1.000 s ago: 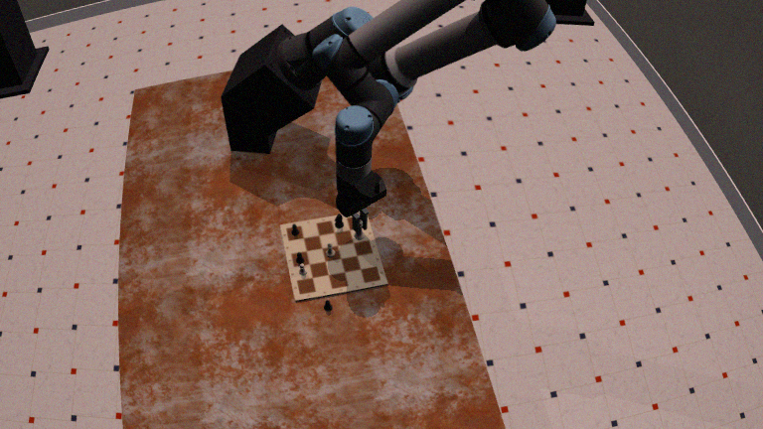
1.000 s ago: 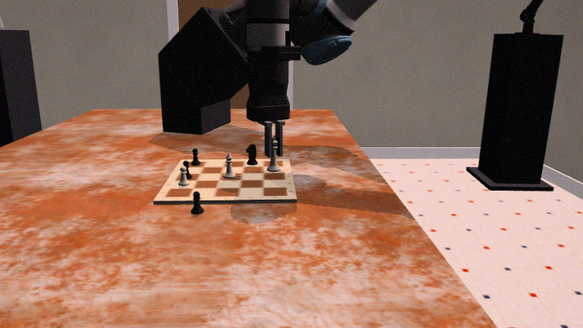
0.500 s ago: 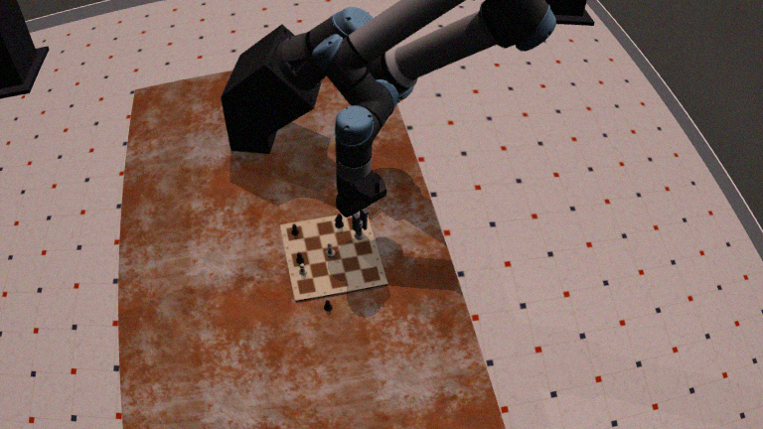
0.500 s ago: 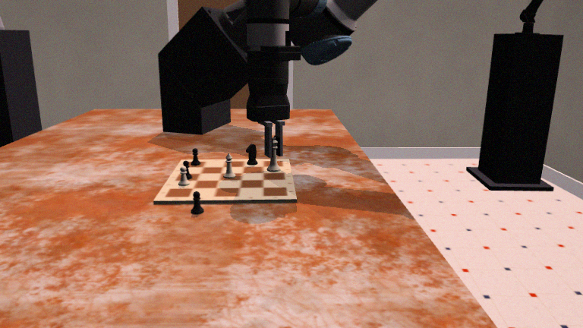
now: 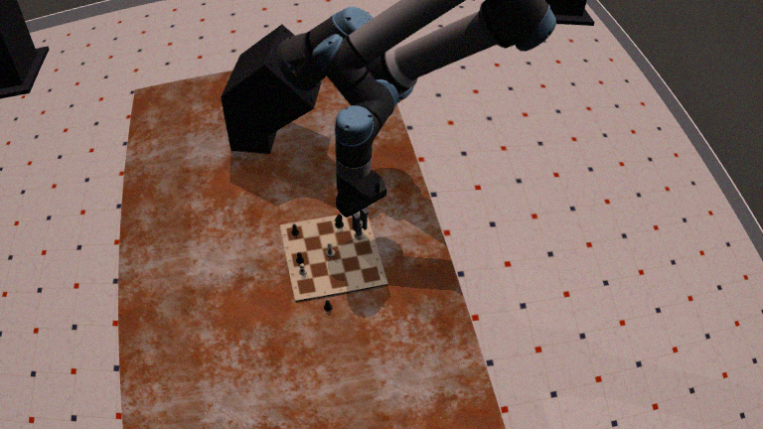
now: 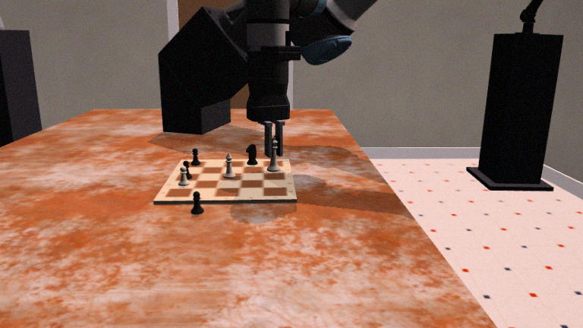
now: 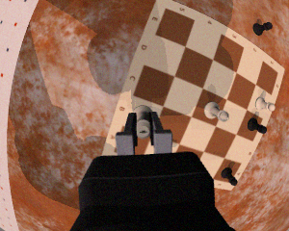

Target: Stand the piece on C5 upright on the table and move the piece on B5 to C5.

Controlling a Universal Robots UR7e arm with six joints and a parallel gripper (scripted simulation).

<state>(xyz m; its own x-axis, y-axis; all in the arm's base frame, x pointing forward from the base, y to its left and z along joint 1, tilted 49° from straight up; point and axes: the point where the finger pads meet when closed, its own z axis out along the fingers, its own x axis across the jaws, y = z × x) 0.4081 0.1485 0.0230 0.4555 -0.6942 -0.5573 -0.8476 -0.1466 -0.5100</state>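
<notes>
The black knight is 4 cm behind my hand, 5 cm to the right of it and 3 cm below it. Round my hand: chessboard 5 cm ahead, 7 cm to the right, 5 cm below; white bishop 4 cm ahead, 8 cm to the right, 2 cm below; white queen 1 cm below.
</notes>
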